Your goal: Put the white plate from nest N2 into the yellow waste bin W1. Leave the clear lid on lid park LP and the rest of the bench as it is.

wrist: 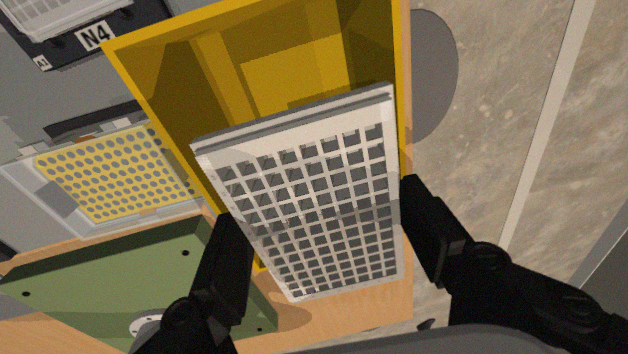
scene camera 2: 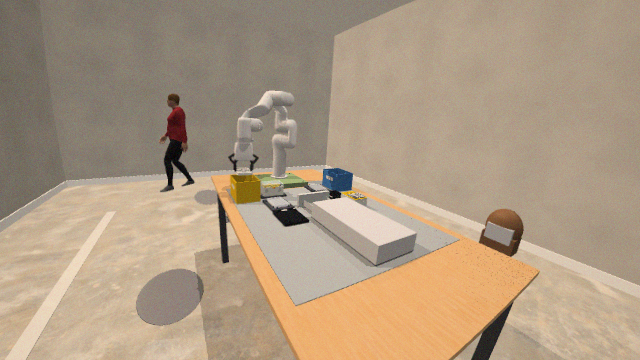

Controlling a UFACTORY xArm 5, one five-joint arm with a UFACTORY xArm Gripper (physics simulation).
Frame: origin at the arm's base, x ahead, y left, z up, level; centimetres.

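Seen in the pictures: gripper, between the fingertips: (wrist: 320, 213) (scene camera 2: 243, 171); arm's base, origin of its link: (scene camera 2: 279, 176).
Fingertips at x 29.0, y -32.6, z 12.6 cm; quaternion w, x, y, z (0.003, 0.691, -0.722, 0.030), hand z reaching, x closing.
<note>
Offsets run from my fingertips to a thing's top centre. "spot": to the spot under its first point.
The white plate {dx -1.1, dy +0.0, dz +0.7 cm} (scene camera 2: 243, 170) (wrist: 315, 200), with a grid of square wells, is held between the two black fingers of my gripper (scene camera 2: 243, 166) (wrist: 320, 213). The gripper is shut on its long sides. The plate is above the yellow waste bin {dx +0.8, dy +0.5, dz -3.6 cm} (scene camera 2: 245, 190) (wrist: 397, 40), which is open at the top. In the wrist view it covers the bin's near part, and its near end reaches past the bin's edge. In the scene view it shows just above the bin's back rim. Nest N2's label and the clear lid on LP cannot be made out.
A yellow-topped rack {dx +1.1, dy +16.8, dz -7.8 cm} (scene camera 2: 272, 189) (wrist: 115, 175) stands beside the bin, near the green base plate (wrist: 100, 275). Nest N4 {spot: dx +11.0, dy +18.8, dz -14.4 cm} (wrist: 50, 62) holds a clear plate. A blue bin {dx +0.4, dy +65.1, dz -3.6 cm} (scene camera 2: 337, 180) and a long pale block (scene camera 2: 360, 225) stand further off. A person (scene camera 2: 176, 125) walks behind.
</note>
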